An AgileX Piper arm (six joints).
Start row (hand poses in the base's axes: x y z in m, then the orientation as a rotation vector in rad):
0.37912, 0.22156, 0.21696, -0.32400, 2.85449, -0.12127
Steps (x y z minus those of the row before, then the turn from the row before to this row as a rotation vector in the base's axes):
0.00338, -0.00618, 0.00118, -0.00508, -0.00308, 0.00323
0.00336, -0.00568, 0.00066, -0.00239, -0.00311, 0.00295
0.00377, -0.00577, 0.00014, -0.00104, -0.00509, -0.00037
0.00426, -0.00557, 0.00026, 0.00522, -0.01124, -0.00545
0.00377, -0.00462, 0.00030, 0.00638, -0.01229, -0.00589
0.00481, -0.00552, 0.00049, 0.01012, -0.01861, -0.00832
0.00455, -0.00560, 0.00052, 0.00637, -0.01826, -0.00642
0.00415, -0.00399, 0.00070, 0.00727, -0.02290, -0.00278
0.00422, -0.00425, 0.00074, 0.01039, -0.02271, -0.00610
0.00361, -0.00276, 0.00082, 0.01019, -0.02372, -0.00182
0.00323, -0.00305, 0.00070, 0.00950, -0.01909, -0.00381
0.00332, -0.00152, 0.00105, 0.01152, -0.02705, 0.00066
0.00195, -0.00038, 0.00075, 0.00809, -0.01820, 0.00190
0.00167, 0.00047, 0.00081, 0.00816, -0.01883, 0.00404
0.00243, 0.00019, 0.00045, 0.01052, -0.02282, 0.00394
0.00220, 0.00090, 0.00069, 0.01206, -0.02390, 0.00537
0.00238, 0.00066, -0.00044, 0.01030, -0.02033, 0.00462
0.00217, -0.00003, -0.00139, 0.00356, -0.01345, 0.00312
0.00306, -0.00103, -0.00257, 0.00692, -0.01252, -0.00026
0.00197, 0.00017, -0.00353, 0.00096, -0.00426, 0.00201
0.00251, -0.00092, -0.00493, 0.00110, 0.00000, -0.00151
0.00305, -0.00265, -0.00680, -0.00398, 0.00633, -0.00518
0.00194, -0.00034, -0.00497, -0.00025, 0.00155, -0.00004
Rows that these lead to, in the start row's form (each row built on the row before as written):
0.38250, 0.21538, 0.21814, -0.32916, 2.85095, -0.12830
0.38586, 0.20970, 0.21880, -0.33335, 2.84735, -0.13154
0.38963, 0.20393, 0.21894, -0.33223, 2.84243, -0.13376
0.39389, 0.19836, 0.21920, -0.32165, 2.83229, -0.12888
0.39766, 0.19374, 0.21950, -0.31010, 2.82112, -0.12261
0.40247, 0.18822, 0.21999, -0.29347, 2.80398, -0.11241
0.40702, 0.18262, 0.22051, -0.28056, 2.78685, -0.10707
0.41117, 0.17863, 0.22121, -0.27198, 2.76444, -0.10018
0.41539, 0.17438, 0.22195, -0.25813, 2.74263, -0.08989
0.41900, 0.17162, 0.22277, -0.25019, 2.71910, -0.07895
0.42223, 0.16857, 0.22347, -0.24030, 2.70042, -0.06914
0.42555, 0.16705, 0.22452, -0.23512, 2.67309, -0.05623
0.42750, 0.16667, 0.22527, -0.23348, 2.65447, -0.04674
0.42917, 0.16714, 0.22608, -0.23459, 2.63492, -0.03662
0.43160, 0.16733, 0.22653, -0.23443, 2.61127, -0.02397
0.43380, 0.16823, 0.22722, -0.23548, 2.58625, -0.00910
0.43618, 0.16889, 0.22678, -0.23638, 2.56490, 0.00348
0.43835, 0.16886, 0.22539, -0.23827, 2.55094, 0.00760
0.44141, 0.16783, 0.22282, -0.23460, 2.53809, 0.01479
0.44338, 0.16800, 0.21929, -0.23656, 2.53356, 0.01627
0.44589, 0.16708, 0.21436, -0.23421, 2.53366, 0.01707
0.44894, 0.16443, 0.20756, -0.22951, 2.54079, 0.01076
0.45088, 0.16409, 0.20259, -0.22963, 2.54235, 0.01061

